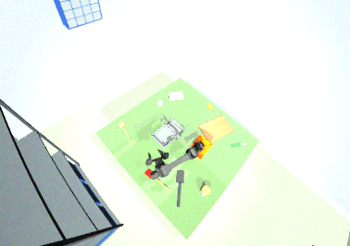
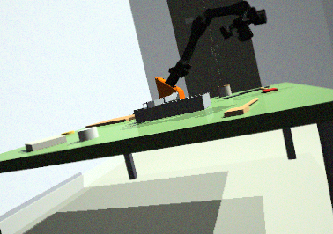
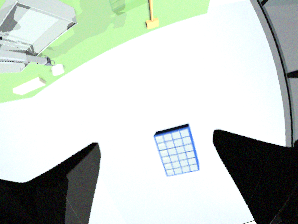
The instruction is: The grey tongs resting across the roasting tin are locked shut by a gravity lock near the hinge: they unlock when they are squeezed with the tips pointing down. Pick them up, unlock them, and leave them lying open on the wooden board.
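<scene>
My gripper tip is now 120 mm short of the roasting tin, 320 mm to the left of it and 290 mm above it. Also, from my gripper tip: red-headed spatula (130 mm behind, 80 mm to the left, 320 mm below); then dark spatula (330 mm behind, 30 mm to the right, 320 mm below); then wooden board (210 mm behind, 790 mm to the right, 310 mm below).
</scene>
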